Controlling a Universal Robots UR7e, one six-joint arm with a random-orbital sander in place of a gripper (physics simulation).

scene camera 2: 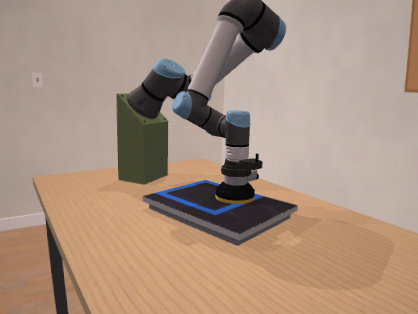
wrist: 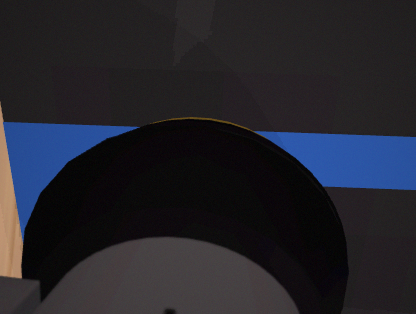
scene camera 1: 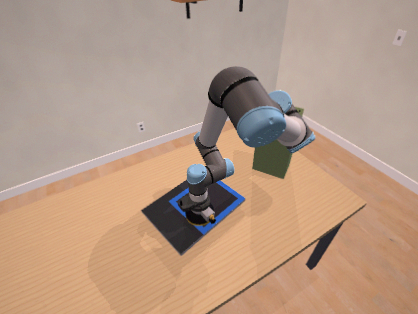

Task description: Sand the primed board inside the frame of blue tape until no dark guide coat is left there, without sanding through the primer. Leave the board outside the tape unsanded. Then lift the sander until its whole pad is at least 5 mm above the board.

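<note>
Visible to me: a dark guide coat (scene camera 2: 242, 218), present also in the wrist view (wrist: 330, 74) and in scene camera 1 (scene camera 1: 175, 227). The scene further contains a blue tape frame (wrist: 336, 160).
</note>
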